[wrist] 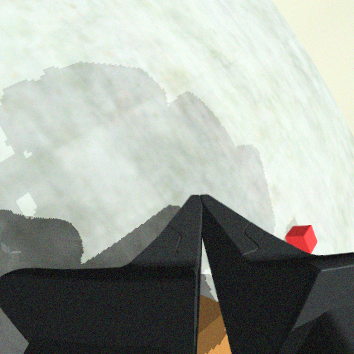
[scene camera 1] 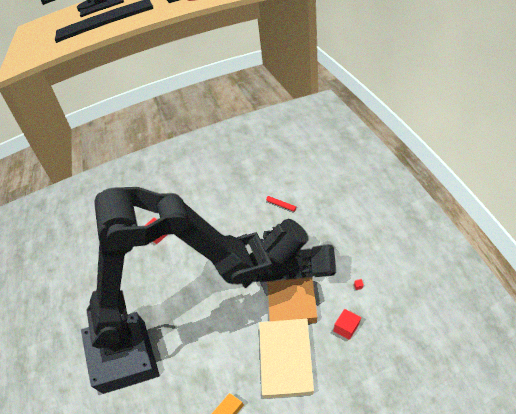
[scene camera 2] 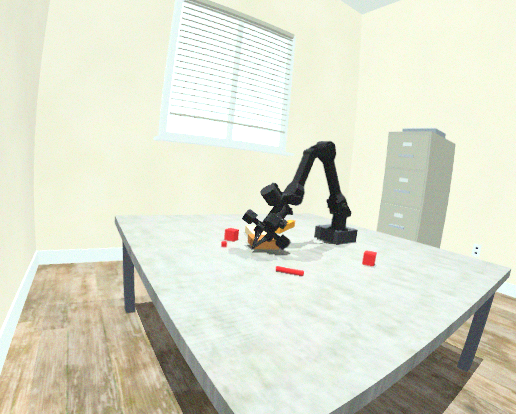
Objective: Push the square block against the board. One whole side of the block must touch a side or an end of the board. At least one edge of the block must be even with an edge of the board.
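Frame: origin at the arm's base, x ahead, y up, z right, level; metres.
Seen in the pictures: gripper, fingertip midpoint: (wrist: pixel 198 202) (scene camera 2: pixel 252 248); arm's base at its link origin: (scene camera 1: pixel 116 339) (scene camera 2: pixel 338 228).
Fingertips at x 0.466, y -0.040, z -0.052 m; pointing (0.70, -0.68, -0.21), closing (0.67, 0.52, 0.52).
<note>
Pixels of each thing's top centre, then the offset from my fingertips to it. "spot": a spot on its surface instead.
- square orange-brown block at its top centre: (scene camera 1: pixel 291 299) (scene camera 2: pixel 263 237) dx -0.085, dy +0.014, dz +0.070 m
- cream board at its top centre: (scene camera 1: pixel 285 355) (scene camera 2: pixel 260 230) dx -0.142, dy +0.014, dz +0.187 m
- tiny red cube at its top centre: (wrist: pixel 310 238) (scene camera 1: pixel 359 282) (scene camera 2: pixel 224 242) dx +0.068, dy +0.000, dz +0.086 m
- red rod at its top centre: (scene camera 1: pixel 281 201) (scene camera 2: pixel 290 268) dx -0.008, dy -0.002, dz -0.204 m
- orange bar at a spot on its surface: (scene camera 1: pixel 228 404) spot: dx -0.278, dy +0.015, dz +0.247 m
The square orange-brown block (scene camera 1: pixel 295 306) (scene camera 2: pixel 269 243) lies flat at the far end of the cream board (scene camera 1: pixel 286 357). In scene view 1 its near side appears to meet the board's end, but a thin gap cannot be ruled out. The block is offset to the right: its right edge sticks out past the board's right edge, and its left edge lies inside the board's left edge. My gripper (scene camera 2: pixel 254 247) (wrist: pixel 198 202) is shut and empty, low by the block's far side. Its fingertips are hidden in scene view 1; contact with the block cannot be told.
A red cube (scene camera 1: pixel 346 324) (scene camera 2: pixel 231 234) and a tiny red cube (scene camera 1: pixel 358 284) (scene camera 2: pixel 223 244) lie right of the block. A red rod (scene camera 1: pixel 281 204) (scene camera 2: pixel 290 271) lies beyond the gripper. Another red cube (scene camera 2: pixel 369 258) is partly behind the arm in scene view 1. An orange bar (scene camera 1: pixel 228 404) lies near the board.
</note>
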